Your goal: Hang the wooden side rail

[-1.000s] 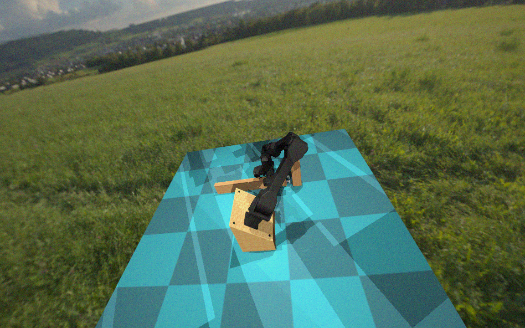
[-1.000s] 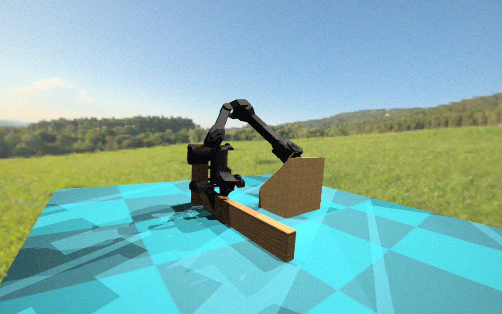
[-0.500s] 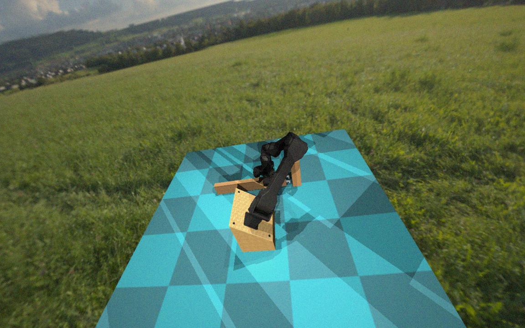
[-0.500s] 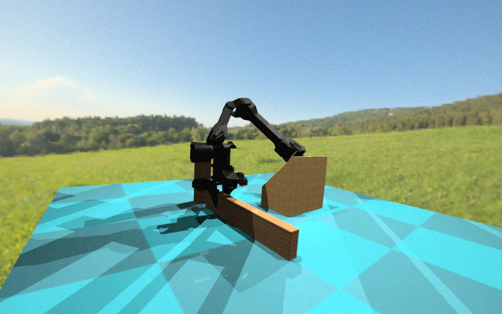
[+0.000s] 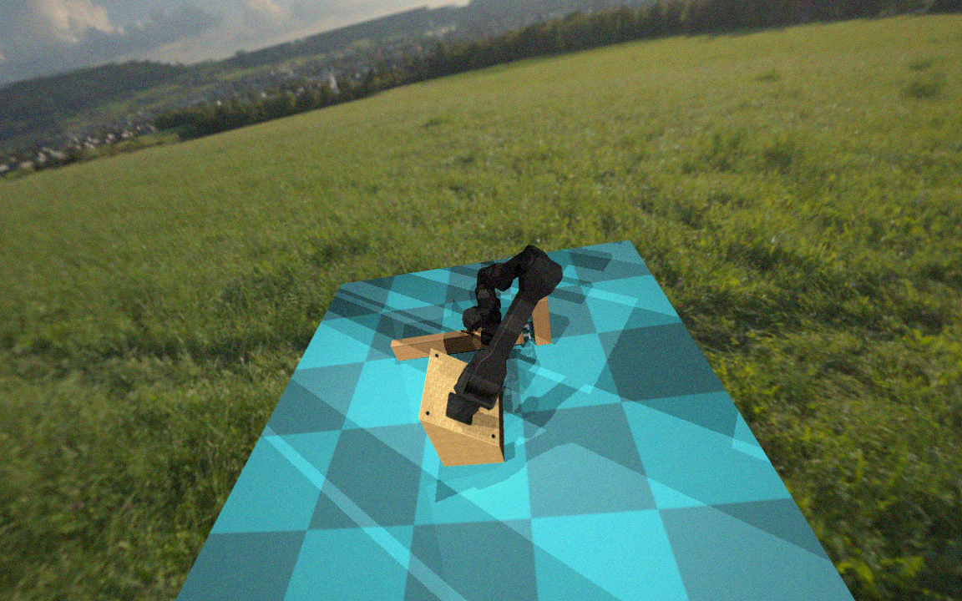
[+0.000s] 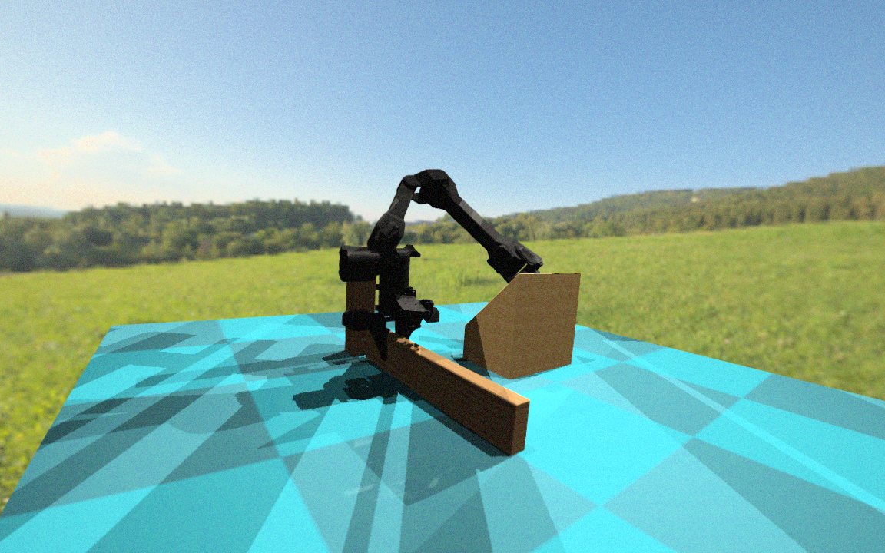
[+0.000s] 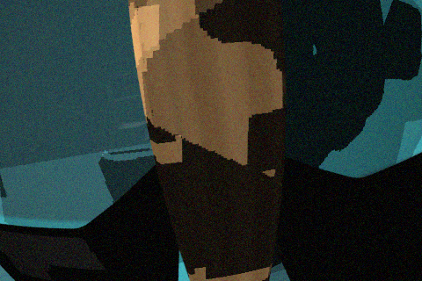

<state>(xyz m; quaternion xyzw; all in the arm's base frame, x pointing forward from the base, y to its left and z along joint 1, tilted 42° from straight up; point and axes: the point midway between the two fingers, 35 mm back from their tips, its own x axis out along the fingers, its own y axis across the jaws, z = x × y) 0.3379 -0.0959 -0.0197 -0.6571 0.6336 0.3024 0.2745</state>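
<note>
The headboard post is 10 mm ahead of my gripper tip, 150 mm to the right of it and 60 mm above it.
</note>
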